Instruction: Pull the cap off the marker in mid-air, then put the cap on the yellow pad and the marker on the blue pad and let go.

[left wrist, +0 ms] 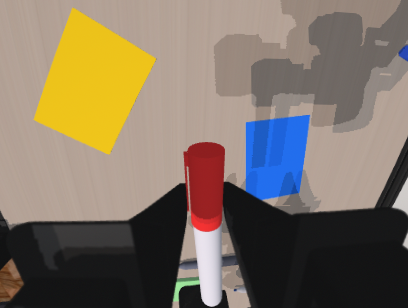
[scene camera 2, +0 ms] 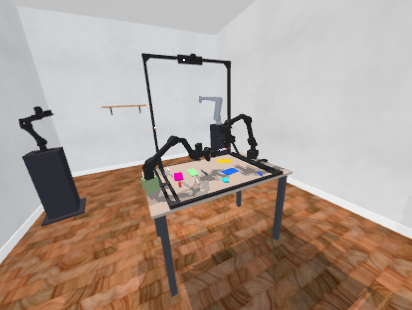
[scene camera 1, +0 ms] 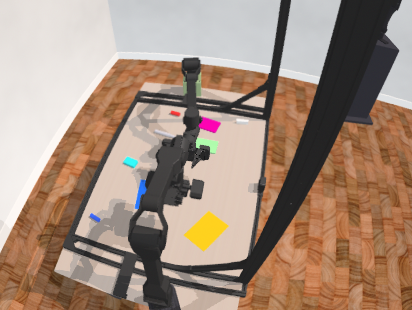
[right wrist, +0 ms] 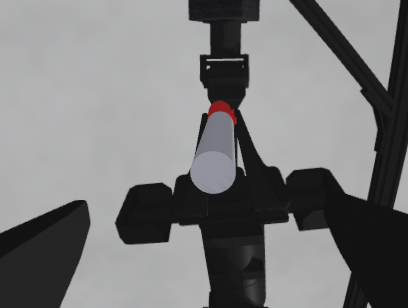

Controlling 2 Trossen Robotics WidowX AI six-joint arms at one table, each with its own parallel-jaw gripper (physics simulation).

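Frame: origin at the left arm's base, x ahead, y left, z up, level; centimetres.
Seen in the pictures: left gripper, fingertip midpoint: (left wrist: pixel 204 189) (scene camera 2: pixel 227 148) (right wrist: pixel 220 112); right gripper, fingertip midpoint: (scene camera 2: pixel 217 150) (right wrist: pixel 208 208); left arm's base, origin of the base link: (scene camera 2: pixel 252 150) (scene camera 1: pixel 161 299) (right wrist: pixel 225 20); right arm's base, origin of the base link: (scene camera 2: pixel 149 177).
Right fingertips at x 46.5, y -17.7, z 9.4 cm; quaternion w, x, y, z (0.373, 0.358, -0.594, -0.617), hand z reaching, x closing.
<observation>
Pixels of each thing's top centre, then the offset from my right fingertips to it.
- white marker, middle of its top: (right wrist: pixel 219 147) (left wrist: pixel 211 256) dx -7.5, dy +2.7, dz +0.5 cm
- yellow pad, middle of its top: (left wrist: pixel 92 89) (scene camera 1: pixel 206 230) (scene camera 2: pixel 224 160) dx -20.4, dy -4.8, dz -18.2 cm
- blue pad, middle of its top: (left wrist: pixel 275 161) (scene camera 1: pixel 149 194) (scene camera 2: pixel 229 171) dx +1.4, dy +14.4, dz -18.2 cm
- green pad, middle of its top: (left wrist: pixel 182 291) (scene camera 1: pixel 201 144) dx +22.4, dy -13.7, dz -17.4 cm
- magenta pad, middle of its top: (scene camera 1: pixel 204 122) dx +35.8, dy -18.7, dz -17.4 cm
- cyan block, middle of its top: (scene camera 1: pixel 130 161) dx +20.4, dy +20.6, dz -16.7 cm
- small blue block, middle of its top: (scene camera 1: pixel 94 216) dx -5.6, dy +40.2, dz -16.1 cm
- red piece, middle of its top: (scene camera 1: pixel 175 112) dx +46.2, dy -5.9, dz -16.1 cm
- white piece, middle of its top: (scene camera 1: pixel 242 120) dx +31.5, dy -37.6, dz -16.0 cm
- dark pen, middle of its top: (left wrist: pixel 209 267) dx +16.7, dy -4.8, dz -16.3 cm
The white marker (left wrist: pixel 209 260) (right wrist: pixel 215 145) is in mid-air with its red cap (left wrist: pixel 207 185) (right wrist: pixel 220 107) on. My left gripper (left wrist: pixel 204 189) is shut on the cap, with the white barrel pointing toward my right gripper. My right gripper is open. Its fingers stand wide apart, and the barrel's end shows in the gap beyond them, touching neither. The yellow pad (scene camera 1: pixel 206 231) (scene camera 2: pixel 224 161) (left wrist: pixel 95 82) lies flat on the table. The blue pad (scene camera 1: pixel 141 195) (scene camera 2: pixel 230 171) (left wrist: pixel 295 135) lies flat beside it, partly hidden by the left arm in scene camera 1.
A green pad (scene camera 1: pixel 210 146), a magenta pad (scene camera 1: pixel 210 125), a cyan block (scene camera 1: pixel 130 162), a small blue block (scene camera 1: pixel 95 217), a red piece (scene camera 1: pixel 175 113) and a white piece (scene camera 1: pixel 242 121) lie on the table. A dark pen (left wrist: pixel 190 264) lies near the green pad. Black rails border the table.
</observation>
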